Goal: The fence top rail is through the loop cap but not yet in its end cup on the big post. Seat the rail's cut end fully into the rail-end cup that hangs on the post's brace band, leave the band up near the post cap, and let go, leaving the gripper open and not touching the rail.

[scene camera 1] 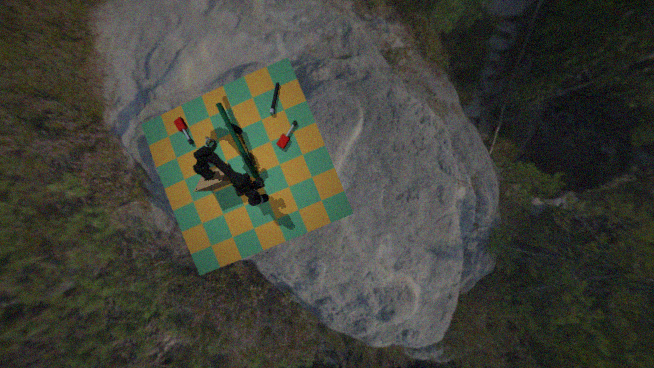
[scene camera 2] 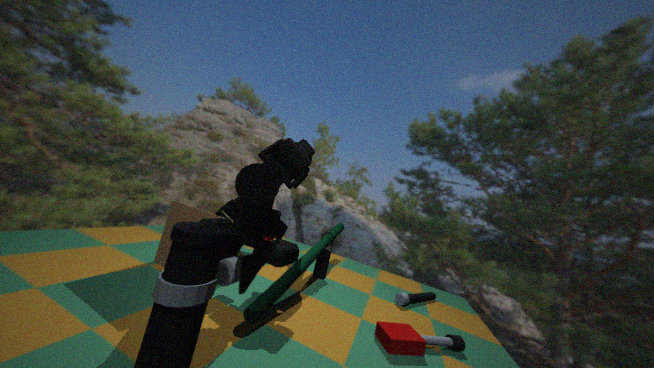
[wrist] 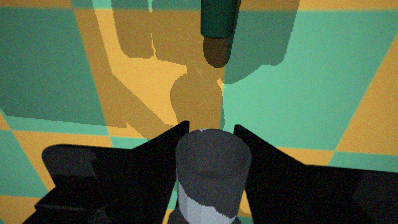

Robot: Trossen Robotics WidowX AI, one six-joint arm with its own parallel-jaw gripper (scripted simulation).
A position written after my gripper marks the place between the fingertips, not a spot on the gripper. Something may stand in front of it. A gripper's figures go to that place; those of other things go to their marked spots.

Scene:
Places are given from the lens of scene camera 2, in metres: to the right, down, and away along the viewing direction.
my gripper (scene camera 2: 232,289): -0.16, 0.18, 0.37
green top rail (scene camera 2: 259,307): -0.14, 0.25, 0.44

